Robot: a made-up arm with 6 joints.
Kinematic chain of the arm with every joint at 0, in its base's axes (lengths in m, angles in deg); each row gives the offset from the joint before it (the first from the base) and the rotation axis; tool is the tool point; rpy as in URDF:
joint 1: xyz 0 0 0.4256 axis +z
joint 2: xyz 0 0 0 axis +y
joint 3: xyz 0.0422 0 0.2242 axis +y
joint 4: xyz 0.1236 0 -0.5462 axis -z
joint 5: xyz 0 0 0 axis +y
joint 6: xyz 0.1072 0 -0.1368 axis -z
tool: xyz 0 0 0 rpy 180 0 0
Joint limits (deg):
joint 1: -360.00..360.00
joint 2: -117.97..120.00
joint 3: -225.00..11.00
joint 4: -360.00..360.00
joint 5: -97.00..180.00
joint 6: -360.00..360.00
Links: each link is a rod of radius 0.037 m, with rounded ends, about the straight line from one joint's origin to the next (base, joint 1, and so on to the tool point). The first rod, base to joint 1, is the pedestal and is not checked.
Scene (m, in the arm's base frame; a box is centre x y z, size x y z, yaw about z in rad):
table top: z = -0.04
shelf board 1: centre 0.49 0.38 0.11 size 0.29 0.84 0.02 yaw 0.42
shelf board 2: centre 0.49 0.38 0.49 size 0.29 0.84 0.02 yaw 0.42
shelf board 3: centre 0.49 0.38 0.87 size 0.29 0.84 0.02 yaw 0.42
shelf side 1: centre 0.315 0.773 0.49 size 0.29 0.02 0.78 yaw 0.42
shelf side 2: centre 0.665 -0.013 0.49 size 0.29 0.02 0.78 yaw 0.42
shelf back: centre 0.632 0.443 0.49 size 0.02 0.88 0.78 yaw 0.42
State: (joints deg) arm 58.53 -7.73 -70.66 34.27 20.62 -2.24
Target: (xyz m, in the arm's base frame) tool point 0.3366 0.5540 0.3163
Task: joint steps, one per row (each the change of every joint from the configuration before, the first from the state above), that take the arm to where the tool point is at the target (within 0.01 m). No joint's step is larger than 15 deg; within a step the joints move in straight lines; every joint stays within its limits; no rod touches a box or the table.
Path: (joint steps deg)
1: 2.66 -12.86 8.65 -1.37 13.34 0.00
2: 2.67 -12.87 8.66 -1.38 13.33 0.00
3: 2.66 -12.86 8.65 -1.37 13.34 0.00
4: 2.67 -12.86 8.66 -1.37 13.33 0.00
5: -1.74 7.65 9.57 0.93 -1.82 0.00
6: -1.73 7.65 9.57 0.94 -1.82 0.00
7: -1.75 10.90 -7.51 1.62 -14.52 0.00
8: -1.75 10.89 -7.52 1.61 -14.52 0.00
9: -1.75 10.89 -7.51 1.62 -14.52 0.00

